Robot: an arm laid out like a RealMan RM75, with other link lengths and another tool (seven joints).
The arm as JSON. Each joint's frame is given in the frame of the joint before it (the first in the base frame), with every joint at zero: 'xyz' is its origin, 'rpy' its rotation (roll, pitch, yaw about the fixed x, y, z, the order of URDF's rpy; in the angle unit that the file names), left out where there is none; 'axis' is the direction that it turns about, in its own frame. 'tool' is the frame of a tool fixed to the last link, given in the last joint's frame.
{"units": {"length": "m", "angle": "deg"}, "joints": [
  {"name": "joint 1", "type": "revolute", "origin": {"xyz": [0.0, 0.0, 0.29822]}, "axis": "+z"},
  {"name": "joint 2", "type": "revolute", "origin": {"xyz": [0.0, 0.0, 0.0]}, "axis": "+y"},
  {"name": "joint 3", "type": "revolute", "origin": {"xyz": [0.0, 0.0, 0.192]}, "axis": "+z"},
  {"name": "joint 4", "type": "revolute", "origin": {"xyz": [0.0, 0.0, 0.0]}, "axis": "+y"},
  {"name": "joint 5", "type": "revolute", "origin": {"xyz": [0.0, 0.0, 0.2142]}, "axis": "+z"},
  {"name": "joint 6", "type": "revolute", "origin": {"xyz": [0.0, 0.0, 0.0]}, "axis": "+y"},
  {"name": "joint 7", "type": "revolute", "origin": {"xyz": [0.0, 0.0, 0.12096]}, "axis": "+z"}
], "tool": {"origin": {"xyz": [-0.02, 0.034, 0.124], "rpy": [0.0, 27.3, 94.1]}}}
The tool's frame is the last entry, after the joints.
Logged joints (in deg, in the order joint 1, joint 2, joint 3, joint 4, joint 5, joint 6, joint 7), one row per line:
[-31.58, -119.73, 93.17, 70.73, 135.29, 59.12, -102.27]
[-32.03, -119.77, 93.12, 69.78, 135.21, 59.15, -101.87]
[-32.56, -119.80, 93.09, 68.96, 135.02, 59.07, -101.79]
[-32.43, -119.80, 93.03, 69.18, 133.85, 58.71, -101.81]
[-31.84, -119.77, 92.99, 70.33, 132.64, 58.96, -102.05]
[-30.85, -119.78, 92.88, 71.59, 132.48, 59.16, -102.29]
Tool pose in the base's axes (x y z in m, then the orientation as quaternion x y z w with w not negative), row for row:
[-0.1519, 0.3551, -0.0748, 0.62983, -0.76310, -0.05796, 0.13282]
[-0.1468, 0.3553, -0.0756, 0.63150, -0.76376, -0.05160, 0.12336]
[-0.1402, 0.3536, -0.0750, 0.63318, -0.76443, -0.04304, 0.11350]
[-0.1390, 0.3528, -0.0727, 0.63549, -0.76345, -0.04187, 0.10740]
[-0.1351, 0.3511, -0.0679, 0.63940, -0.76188, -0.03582, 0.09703]
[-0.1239, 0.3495, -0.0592, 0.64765, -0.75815, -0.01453, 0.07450]
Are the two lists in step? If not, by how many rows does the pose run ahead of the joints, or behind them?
The pose runs 2 rows ahead of the joints: the pose in row i belongs to the joints in row i + 2.
